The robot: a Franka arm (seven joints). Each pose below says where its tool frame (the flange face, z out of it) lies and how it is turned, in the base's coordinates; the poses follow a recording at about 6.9 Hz.
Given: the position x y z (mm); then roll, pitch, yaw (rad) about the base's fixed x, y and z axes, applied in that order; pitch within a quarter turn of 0, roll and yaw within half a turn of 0.
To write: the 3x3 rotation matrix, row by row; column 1 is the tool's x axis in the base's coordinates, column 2 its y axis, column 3 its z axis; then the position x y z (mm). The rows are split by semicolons. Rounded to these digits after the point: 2 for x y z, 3 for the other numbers.
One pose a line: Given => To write
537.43 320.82 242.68 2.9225 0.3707 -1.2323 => 0.310 -0.895 -0.322; -0.879 -0.398 0.261; -0.362 0.203 -0.910; 537.43 320.82 242.68
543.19 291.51 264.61 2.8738 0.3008 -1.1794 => 0.364 -0.862 -0.354; -0.883 -0.440 0.163; -0.296 0.253 -0.921; 543.19 291.51 264.61
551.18 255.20 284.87 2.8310 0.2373 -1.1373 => 0.408 -0.834 -0.371; -0.882 -0.465 0.075; -0.235 0.297 -0.925; 551.18 255.20 284.87
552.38 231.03 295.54 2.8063 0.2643 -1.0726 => 0.461 -0.788 -0.407; -0.848 -0.527 0.059; -0.261 0.318 -0.912; 552.38 231.03 295.54
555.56 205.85 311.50 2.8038 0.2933 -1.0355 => 0.488 -0.763 -0.424; -0.823 -0.564 0.066; -0.289 0.317 -0.903; 555.56 205.85 311.50
